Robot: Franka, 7 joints.
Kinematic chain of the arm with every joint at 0, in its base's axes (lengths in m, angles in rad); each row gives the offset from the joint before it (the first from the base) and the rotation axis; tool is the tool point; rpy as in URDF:
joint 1: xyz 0 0 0.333 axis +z
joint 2: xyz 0 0 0 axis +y
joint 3: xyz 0 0 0.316 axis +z
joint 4: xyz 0.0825 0 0 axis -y
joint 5: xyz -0.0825 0 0.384 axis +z
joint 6: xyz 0 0 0 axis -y
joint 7: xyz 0.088 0 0 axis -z
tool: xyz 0 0 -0.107 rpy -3.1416 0 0
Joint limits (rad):
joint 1: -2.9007..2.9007
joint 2: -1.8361..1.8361
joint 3: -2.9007..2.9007
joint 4: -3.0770..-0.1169
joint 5: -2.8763..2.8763
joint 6: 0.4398..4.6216
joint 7: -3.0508..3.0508
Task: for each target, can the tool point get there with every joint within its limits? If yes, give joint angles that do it. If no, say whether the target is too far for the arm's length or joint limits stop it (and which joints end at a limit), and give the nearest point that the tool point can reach.
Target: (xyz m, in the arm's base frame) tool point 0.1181 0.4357 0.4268
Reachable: yes | joints -0.2257 -0.1099 1.7786 -2.5064 1.0536 3.9781 -2.2639
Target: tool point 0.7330 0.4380 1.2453
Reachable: no: too far | nearest point 0.5032 0.3007 0.9593 | short by 0.392 m
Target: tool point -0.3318 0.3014 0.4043
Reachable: yes | joints 0.7294 0.2215 1.4168 -2.4944 -1.2629 3.7988 2.0787
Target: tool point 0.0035 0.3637 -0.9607
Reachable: no: too far | nearest point 0.0031 0.3210 -0.3594 | short by 0.603 m
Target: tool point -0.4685 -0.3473 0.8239
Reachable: yes | joints -1.4996 0.1696 -1.0781 -1.1790 -0.5655 1.9802 1.9000
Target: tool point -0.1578 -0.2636 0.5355
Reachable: yes | joints 1.8168 0.5339 2.1245 -2.5044 -1.7774 4.2400 -1.6646
